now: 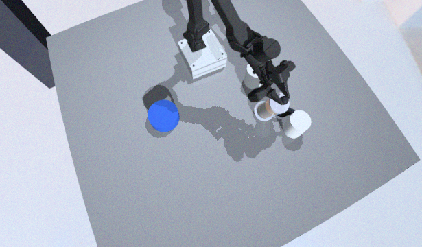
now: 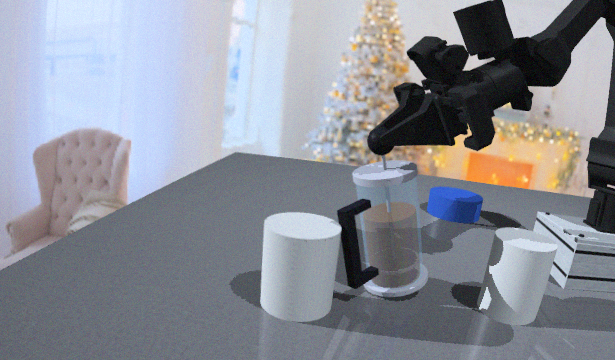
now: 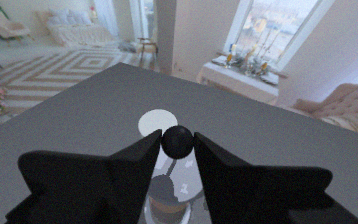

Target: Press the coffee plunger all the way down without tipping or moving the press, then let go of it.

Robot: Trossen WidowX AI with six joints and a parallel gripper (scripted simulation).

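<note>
The glass coffee press lies 2 cm behind my gripper tip and 9 cm below it.
</note>
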